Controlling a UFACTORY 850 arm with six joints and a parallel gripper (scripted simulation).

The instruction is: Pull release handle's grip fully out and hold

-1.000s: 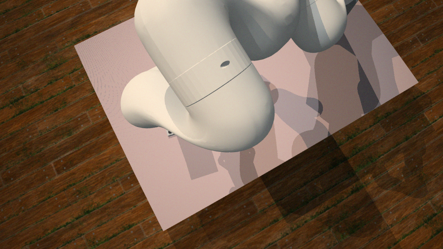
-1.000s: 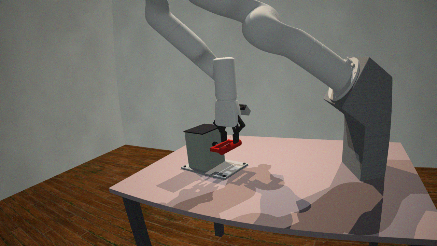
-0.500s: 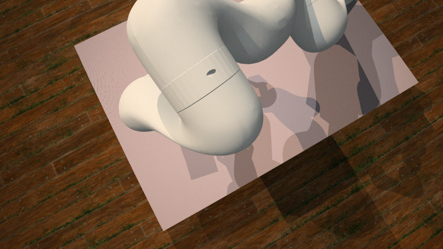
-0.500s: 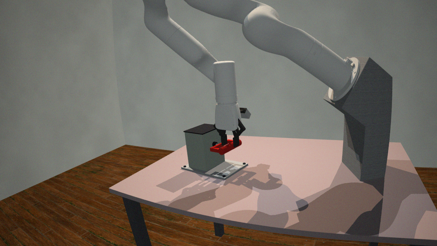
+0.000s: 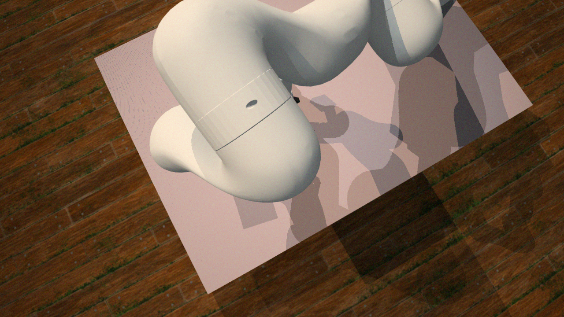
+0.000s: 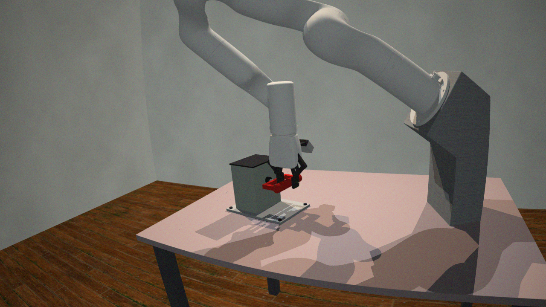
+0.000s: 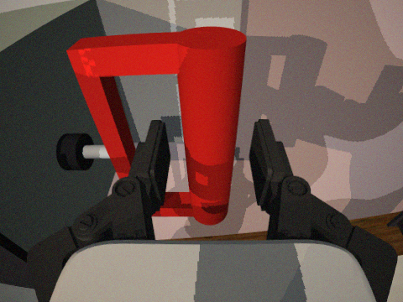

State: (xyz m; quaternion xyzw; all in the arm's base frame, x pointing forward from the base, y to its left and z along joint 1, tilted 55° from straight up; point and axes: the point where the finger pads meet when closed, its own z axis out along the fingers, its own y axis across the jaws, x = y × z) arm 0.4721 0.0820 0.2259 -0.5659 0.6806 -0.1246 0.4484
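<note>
The base plate lies 11 cm below my hand, 9 cm ahead of it and 1 cm to the left of it.
</note>
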